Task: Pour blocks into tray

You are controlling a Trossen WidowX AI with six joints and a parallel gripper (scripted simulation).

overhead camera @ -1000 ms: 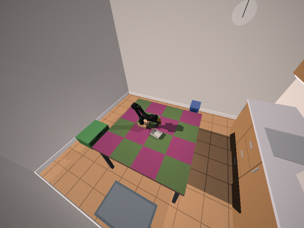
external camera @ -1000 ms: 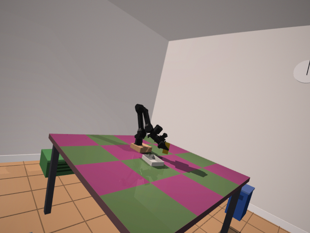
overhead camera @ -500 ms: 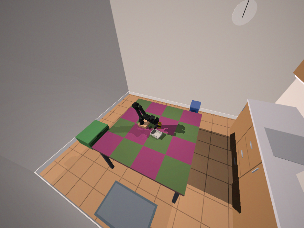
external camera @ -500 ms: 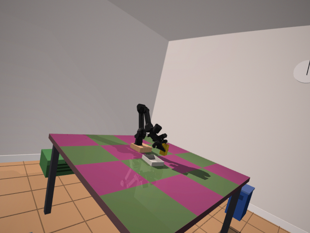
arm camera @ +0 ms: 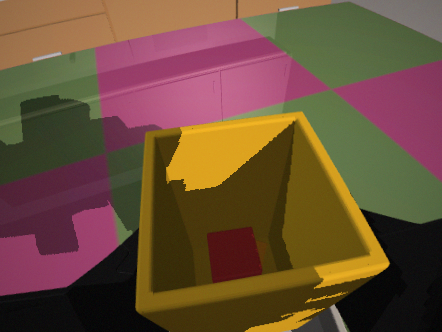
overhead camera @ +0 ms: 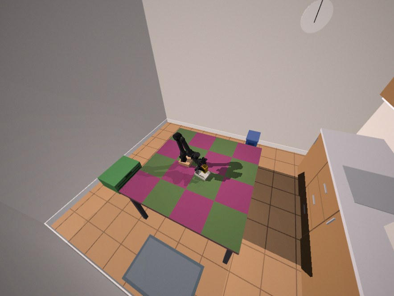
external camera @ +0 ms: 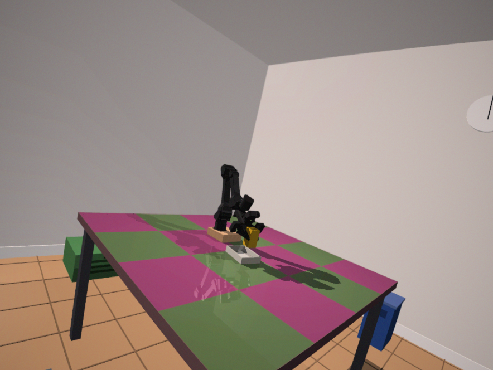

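Right now the orange block is 2 cm behind my gripper tip, 1 cm to the left of it and 1 cm below it. Round my gripper tip: yellow square cup: 2 cm behind, 1 cm to the left, 2 cm below; red block: 2 cm behind, 1 cm to the left, 1 cm above.
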